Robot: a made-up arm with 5 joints. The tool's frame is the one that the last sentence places. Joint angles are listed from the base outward.
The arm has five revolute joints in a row. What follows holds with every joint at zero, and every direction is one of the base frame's. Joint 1 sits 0.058 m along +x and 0.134 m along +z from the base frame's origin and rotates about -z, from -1.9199 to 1.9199 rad. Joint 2 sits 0.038 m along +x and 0.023 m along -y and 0.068 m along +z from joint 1 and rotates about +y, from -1.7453 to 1.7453 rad. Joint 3 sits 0.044 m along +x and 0.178 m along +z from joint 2 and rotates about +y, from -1.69 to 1.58 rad. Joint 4 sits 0.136 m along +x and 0.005 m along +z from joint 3 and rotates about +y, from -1.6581 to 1.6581 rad. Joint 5 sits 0.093 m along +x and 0.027 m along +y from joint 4 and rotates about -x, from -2.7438 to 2.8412 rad. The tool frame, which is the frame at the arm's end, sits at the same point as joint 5; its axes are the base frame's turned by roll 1.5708, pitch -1.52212 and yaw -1.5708 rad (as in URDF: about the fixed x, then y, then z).
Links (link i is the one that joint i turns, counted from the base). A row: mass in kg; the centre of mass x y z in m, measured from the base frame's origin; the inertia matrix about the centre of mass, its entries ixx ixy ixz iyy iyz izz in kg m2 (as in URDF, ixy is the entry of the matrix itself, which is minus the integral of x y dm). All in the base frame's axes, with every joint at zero. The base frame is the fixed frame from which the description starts. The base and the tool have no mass.
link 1: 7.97; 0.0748 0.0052 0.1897; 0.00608 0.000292 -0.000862 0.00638 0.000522 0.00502
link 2: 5.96; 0.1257 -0.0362 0.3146; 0.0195 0 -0.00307 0.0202 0 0.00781
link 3: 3.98; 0.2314 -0.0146 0.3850; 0.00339 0 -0.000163 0.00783 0 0.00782
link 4: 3.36; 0.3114 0.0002 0.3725; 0.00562 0.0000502 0 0.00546 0 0.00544
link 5: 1.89; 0.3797 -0.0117 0.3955; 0.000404 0 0 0.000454 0 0.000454
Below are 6 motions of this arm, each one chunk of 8 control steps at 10 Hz.
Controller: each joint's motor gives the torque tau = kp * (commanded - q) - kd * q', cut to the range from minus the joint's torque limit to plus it. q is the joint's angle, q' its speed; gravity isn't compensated. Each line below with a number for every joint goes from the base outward.
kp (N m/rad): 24 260 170 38 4.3
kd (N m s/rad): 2 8.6 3.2 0.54 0.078
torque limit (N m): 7 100 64 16 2.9
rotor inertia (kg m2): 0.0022 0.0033 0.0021 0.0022 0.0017
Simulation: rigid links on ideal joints. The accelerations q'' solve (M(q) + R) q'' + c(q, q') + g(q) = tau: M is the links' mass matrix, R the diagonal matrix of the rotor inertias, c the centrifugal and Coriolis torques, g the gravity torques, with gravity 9.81 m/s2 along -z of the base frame. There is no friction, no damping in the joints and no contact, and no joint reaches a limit. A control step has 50 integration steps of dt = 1/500 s. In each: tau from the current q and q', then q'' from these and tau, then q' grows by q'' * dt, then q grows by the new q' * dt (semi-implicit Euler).
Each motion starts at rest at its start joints. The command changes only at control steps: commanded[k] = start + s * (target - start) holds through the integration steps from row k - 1 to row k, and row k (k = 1, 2, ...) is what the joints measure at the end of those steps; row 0 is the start. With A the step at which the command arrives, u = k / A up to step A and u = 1 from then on. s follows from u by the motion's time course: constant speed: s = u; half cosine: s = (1 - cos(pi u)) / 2; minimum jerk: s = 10 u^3 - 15 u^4 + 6 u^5; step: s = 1 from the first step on.
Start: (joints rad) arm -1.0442 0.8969 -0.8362 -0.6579 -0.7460
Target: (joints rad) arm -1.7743 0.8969 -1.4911 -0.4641 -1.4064
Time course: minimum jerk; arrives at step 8
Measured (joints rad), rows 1 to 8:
1: -1.0442 0.9812 -0.7958 -0.6089 -0.7743
2: -1.0508 1.0890 -0.7807 -0.4936 -0.9676
3: -1.0777 1.0981 -0.9010 -0.4807 -1.0609
4: -1.1406 1.0289 -1.1013 -0.5098 -1.1429
5: -1.2529 0.9804 -1.2779 -0.5035 -1.2523
6: -1.4164 0.9931 -1.3760 -0.4481 -1.3712
7: -1.6077 1.0323 -1.4032 -0.3896 -1.4496
8: -1.7956 1.0529 -1.4009 -0.3700 -1.4692

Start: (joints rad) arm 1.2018 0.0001 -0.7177 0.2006 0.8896
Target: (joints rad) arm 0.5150 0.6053 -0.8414 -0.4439 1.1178
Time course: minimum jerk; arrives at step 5
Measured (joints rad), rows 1 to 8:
1: 1.1977 0.0663 -0.6831 0.2058 0.8996
2: 1.1632 0.2788 -0.6952 0.0234 0.9539
3: 1.0813 0.5406 -0.7216 -0.1954 1.0339
4: 0.9544 0.7437 -0.7243 -0.3109 1.1035
5: 0.7849 0.8000 -0.7193 -0.3142 1.1301
6: 0.5921 0.7575 -0.7545 -0.3566 1.1369
7: 0.4071 0.7102 -0.7836 -0.3958 1.1410
8: 0.2660 0.7104 -0.7768 -0.3860 1.1462

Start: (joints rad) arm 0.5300 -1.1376 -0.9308 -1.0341 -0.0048
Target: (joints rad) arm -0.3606 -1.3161 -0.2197 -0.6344 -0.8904
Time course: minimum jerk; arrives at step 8
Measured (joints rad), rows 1 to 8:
1: 0.5228 -1.2078 -0.9546 -1.0856 0.0233
2: 0.5022 -1.3131 -0.9468 -1.0954 -0.0231
3: 0.4441 -1.3485 -0.8138 -1.0058 -0.1923
4: 0.2999 -1.3331 -0.6065 -0.8608 -0.4479
5: 0.0333 -1.3401 -0.4177 -0.7418 -0.6750
6: -0.2659 -1.3848 -0.3041 -0.6955 -0.7856
7: -0.4592 -1.4183 -0.2551 -0.6891 -0.8173
8: -0.5129 -1.4154 -0.2401 -0.6833 -0.8267

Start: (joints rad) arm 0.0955 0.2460 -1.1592 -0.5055 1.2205
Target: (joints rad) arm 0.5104 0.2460 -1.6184 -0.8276 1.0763
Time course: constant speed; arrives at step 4
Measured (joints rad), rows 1 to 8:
1: 0.1205 0.3092 -1.2484 -0.6199 1.1673
2: 0.1893 0.3391 -1.3488 -0.6812 1.1457
3: 0.3134 0.3216 -1.4877 -0.7992 1.0917
4: 0.4883 0.2834 -1.6369 -0.9243 1.0456
5: 0.6072 0.2453 -1.6485 -0.8994 1.0672
6: 0.6024 0.2771 -1.6238 -0.8812 1.0661
7: 0.5479 0.3117 -1.6002 -0.8547 1.0728
8: 0.4994 0.3147 -1.6022 -0.8596 1.0757

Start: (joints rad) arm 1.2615 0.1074 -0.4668 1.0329 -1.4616
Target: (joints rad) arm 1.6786 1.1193 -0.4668 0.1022 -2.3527
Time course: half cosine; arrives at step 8
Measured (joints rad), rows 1 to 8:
1: 1.2697 0.2047 -0.4055 1.0282 -1.5267
2: 1.2858 0.3863 -0.3828 0.8856 -1.6165
3: 1.3122 0.5520 -0.3948 0.7236 -1.7714
4: 1.3553 0.7463 -0.4069 0.5294 -1.9430
5: 1.4170 0.9589 -0.4018 0.3680 -2.1168
6: 1.4984 1.1360 -0.3968 0.2425 -2.2507
7: 1.5948 1.2368 -0.4022 0.1577 -2.3296
8: 1.6906 1.2579 -0.4095 0.1329 -2.3436

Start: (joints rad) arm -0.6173 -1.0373 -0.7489 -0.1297 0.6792
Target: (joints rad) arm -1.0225 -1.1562 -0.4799 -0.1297 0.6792
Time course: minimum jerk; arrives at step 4
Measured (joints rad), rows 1 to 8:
1: -0.6369 -1.1041 -0.7261 -0.1255 0.6731
2: -0.7067 -1.2089 -0.6569 -0.1714 0.7016
3: -0.8412 -1.2683 -0.5495 -0.1688 0.6976
4: -1.0029 -1.2516 -0.5012 -0.1522 0.6765
5: -1.1043 -1.2299 -0.4868 -0.1381 0.6635
6: -1.1077 -1.2315 -0.4899 -0.1430 0.6732
7: -1.0610 -1.2450 -0.5009 -0.1577 0.6873
8: -1.0169 -1.2527 -0.5056 -0.1632 0.6937

